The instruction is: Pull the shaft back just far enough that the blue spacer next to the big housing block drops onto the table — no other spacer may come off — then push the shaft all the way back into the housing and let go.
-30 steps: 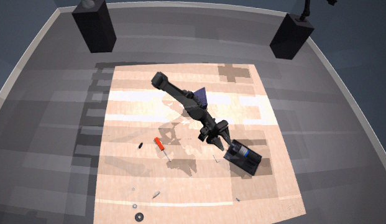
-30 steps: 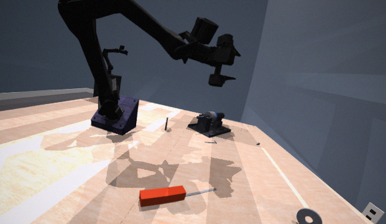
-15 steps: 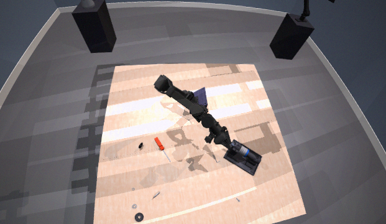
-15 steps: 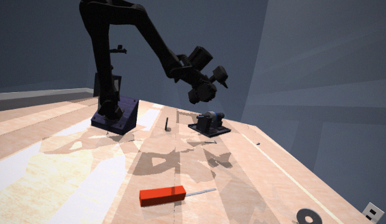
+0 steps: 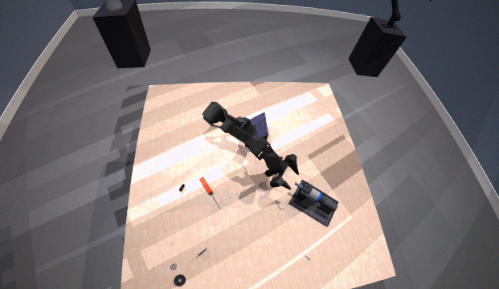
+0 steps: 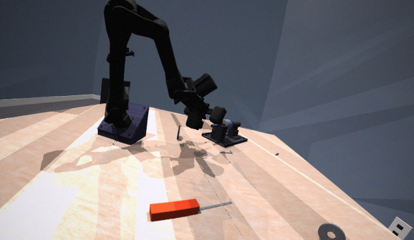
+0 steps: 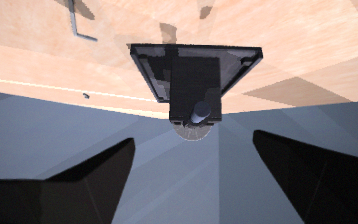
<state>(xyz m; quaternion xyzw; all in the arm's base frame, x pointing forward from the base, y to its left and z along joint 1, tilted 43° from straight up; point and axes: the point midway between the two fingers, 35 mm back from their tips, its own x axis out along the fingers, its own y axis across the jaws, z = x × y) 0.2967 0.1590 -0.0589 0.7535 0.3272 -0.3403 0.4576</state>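
The pale spacer lies 50 mm ahead of my gripper tip, 80 mm to the left of it and 20 mm below it. The rest, counted from my gripper tip: blue spacer 80 mm ahead, 120 mm to the left, 20 mm below; then allen key 90 mm ahead, 60 mm to the right, 100 mm below.
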